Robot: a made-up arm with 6 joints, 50 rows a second.
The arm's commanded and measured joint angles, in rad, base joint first. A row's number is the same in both.
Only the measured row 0 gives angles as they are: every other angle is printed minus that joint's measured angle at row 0.
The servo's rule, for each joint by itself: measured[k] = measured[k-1] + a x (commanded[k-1-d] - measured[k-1]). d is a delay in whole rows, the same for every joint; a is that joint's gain. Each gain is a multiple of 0.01, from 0.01 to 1. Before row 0 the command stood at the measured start. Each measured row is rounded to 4 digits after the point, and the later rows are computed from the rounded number. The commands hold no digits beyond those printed.
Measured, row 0: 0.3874 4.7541 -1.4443 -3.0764 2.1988 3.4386
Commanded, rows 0 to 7: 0.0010 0.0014 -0.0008 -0.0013 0.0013 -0.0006; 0.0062 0.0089 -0.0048 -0.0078 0.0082 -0.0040; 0.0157 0.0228 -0.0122 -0.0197 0.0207 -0.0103; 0.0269 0.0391 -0.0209 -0.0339 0.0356 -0.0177; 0.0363 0.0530 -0.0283 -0.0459 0.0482 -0.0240; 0.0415 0.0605 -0.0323 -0.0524 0.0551 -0.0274; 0.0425 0.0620 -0.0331 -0.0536 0.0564 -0.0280; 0.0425 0.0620 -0.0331 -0.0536 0.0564 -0.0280
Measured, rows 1 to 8: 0.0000 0.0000 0.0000 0.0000 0.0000 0.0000; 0.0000 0.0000 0.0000 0.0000 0.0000 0.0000; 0.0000 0.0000 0.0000 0.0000 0.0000 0.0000; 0.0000 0.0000 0.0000 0.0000 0.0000 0.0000; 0.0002 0.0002 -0.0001 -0.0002 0.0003 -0.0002; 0.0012 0.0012 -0.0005 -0.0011 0.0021 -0.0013; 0.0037 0.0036 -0.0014 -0.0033 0.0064 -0.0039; 0.0076 0.0075 -0.0030 -0.0070 0.0131 -0.0079
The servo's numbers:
d 4
a 0.17 0.11 0.08 0.12 0.23 0.29

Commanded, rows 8 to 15: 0.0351 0.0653 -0.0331 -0.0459 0.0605 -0.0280; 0.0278 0.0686 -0.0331 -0.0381 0.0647 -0.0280; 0.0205 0.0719 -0.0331 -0.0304 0.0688 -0.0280; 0.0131 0.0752 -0.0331 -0.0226 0.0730 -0.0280; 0.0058 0.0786 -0.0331 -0.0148 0.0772 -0.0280; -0.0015 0.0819 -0.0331 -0.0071 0.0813 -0.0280; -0.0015 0.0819 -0.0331 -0.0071 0.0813 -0.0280; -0.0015 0.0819 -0.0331 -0.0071 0.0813 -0.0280
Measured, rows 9 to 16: 0.0125 0.0125 -0.0050 -0.0117 0.0212 -0.0126; 0.0174 0.0178 -0.0072 -0.0166 0.0290 -0.0169; 0.0217 0.0227 -0.0093 -0.0210 0.0353 -0.0201; 0.0252 0.0270 -0.0112 -0.0249 0.0402 -0.0224; 0.0269 0.0312 -0.0130 -0.0274 0.0449 -0.0240; 0.0271 0.0353 -0.0146 -0.0287 0.0495 -0.0252; 0.0260 0.0393 -0.0161 -0.0289 0.0539 -0.0260; 0.0238 0.0432 -0.0175 -0.0281 0.0583 -0.0266
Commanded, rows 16 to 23: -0.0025 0.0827 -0.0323 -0.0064 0.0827 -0.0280; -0.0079 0.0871 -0.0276 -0.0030 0.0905 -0.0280; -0.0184 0.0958 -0.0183 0.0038 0.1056 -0.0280; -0.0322 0.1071 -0.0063 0.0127 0.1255 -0.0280; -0.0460 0.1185 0.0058 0.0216 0.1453 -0.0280; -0.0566 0.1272 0.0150 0.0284 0.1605 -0.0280; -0.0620 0.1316 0.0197 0.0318 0.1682 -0.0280; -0.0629 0.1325 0.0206 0.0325 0.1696 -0.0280
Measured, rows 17 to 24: 0.0207 0.0471 -0.0187 -0.0265 0.0626 -0.0270; 0.0169 0.0509 -0.0199 -0.0242 0.0669 -0.0273; 0.0138 0.0543 -0.0210 -0.0221 0.0702 -0.0275; 0.0112 0.0573 -0.0220 -0.0203 0.0728 -0.0276; 0.0089 0.0601 -0.0228 -0.0186 0.0751 -0.0277; 0.0060 0.0631 -0.0232 -0.0167 0.0786 -0.0278; 0.0019 0.0667 -0.0228 -0.0142 0.0848 -0.0279; -0.0039 0.0711 -0.0215 -0.0110 0.0942 -0.0279
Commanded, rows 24 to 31: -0.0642 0.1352 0.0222 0.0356 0.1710 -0.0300; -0.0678 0.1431 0.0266 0.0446 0.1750 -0.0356; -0.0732 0.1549 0.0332 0.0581 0.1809 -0.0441; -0.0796 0.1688 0.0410 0.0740 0.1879 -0.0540; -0.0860 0.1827 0.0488 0.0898 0.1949 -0.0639; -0.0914 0.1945 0.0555 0.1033 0.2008 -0.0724; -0.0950 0.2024 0.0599 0.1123 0.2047 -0.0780; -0.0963 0.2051 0.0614 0.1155 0.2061 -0.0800
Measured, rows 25 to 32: -0.0111 0.0763 -0.0193 -0.0071 0.1060 -0.0279; -0.0188 0.0819 -0.0166 -0.0028 0.1185 -0.0279; -0.0261 0.0874 -0.0137 0.0014 0.1299 -0.0279; -0.0324 0.0924 -0.0110 0.0051 0.1390 -0.0279; -0.0378 0.0971 -0.0083 0.0088 0.1464 -0.0285; -0.0429 0.1022 -0.0055 0.0131 0.1530 -0.0306; -0.0481 0.1080 -0.0024 0.0185 0.1594 -0.0345; -0.0535 0.1147 0.0011 0.0252 0.1660 -0.0402
